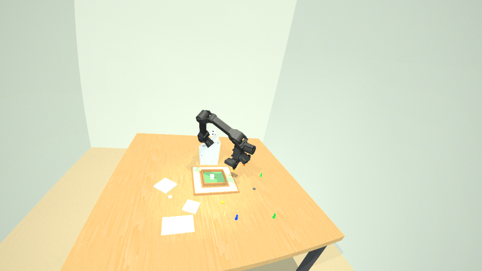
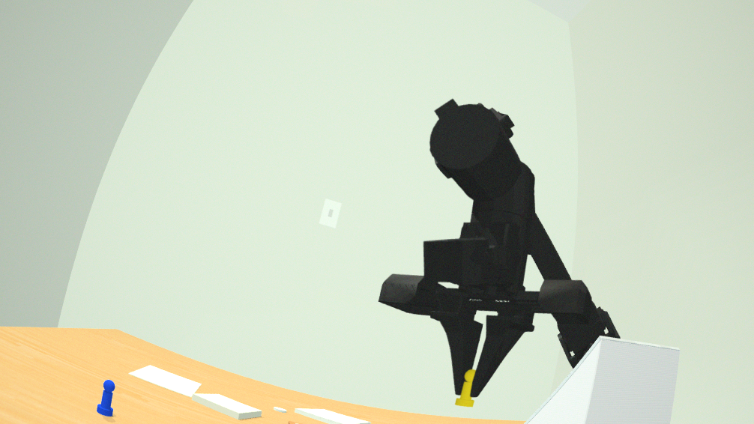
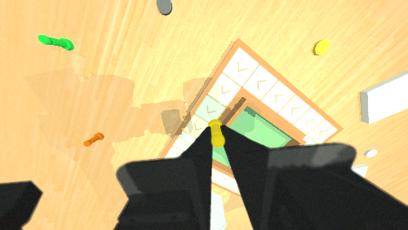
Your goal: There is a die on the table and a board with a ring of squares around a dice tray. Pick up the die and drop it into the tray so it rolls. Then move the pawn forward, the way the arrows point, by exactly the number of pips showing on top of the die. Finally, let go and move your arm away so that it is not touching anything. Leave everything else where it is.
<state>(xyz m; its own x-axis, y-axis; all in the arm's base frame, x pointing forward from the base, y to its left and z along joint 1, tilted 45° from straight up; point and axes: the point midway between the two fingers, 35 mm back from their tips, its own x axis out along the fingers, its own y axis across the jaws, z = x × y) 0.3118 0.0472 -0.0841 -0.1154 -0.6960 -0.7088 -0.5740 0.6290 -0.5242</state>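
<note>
My gripper tip is 40 mm past the green dice tray, 120 mm to the left of it and 100 mm above it. From my gripper tip the other things lie so: orange pawn (180 mm behind, 180 mm to the left, 100 mm below); yellow pawn (10 mm above); white die (50 mm behind, 130 mm to the right, 80 mm below).
</note>
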